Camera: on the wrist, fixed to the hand. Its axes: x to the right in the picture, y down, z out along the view.
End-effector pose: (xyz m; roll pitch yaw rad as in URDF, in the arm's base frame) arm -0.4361 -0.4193 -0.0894 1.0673 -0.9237 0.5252
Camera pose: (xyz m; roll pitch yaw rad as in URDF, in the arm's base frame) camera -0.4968 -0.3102 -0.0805 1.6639 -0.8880 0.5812
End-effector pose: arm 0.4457 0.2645 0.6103 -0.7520 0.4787 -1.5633
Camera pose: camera 0.4181 0.3130 0.4982 -0.1343 0.5038 -1.6119
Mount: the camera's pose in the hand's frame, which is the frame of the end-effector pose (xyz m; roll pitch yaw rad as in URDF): 0.0084 0.0634 -0.1076 0.6403 0.0478 -0.0136
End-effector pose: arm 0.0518 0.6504 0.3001 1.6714 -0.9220 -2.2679
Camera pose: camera 0.1635 0.6270 0.3514 2.2486 -0.9117 -2.1880
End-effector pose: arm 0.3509 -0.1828 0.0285 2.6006 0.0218 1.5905
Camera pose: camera 0.3496 -0.1717 0.1532 -3.0418 -0.0122 1.6268
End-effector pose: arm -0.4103 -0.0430 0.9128 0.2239 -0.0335 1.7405
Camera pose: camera -0.4967 -0.0462 0.8223 0.8645 0.0161 1.7379
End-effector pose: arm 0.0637 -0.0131 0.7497 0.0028 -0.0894 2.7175
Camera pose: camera 0.0211 -0.0638 0.6435 0.6443 -0.0416 2.7040
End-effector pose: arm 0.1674 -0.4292 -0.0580 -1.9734 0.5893 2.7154
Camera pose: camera 0.2204 -0.3173 -0.0761 -1.3575 0.5576 2.6698
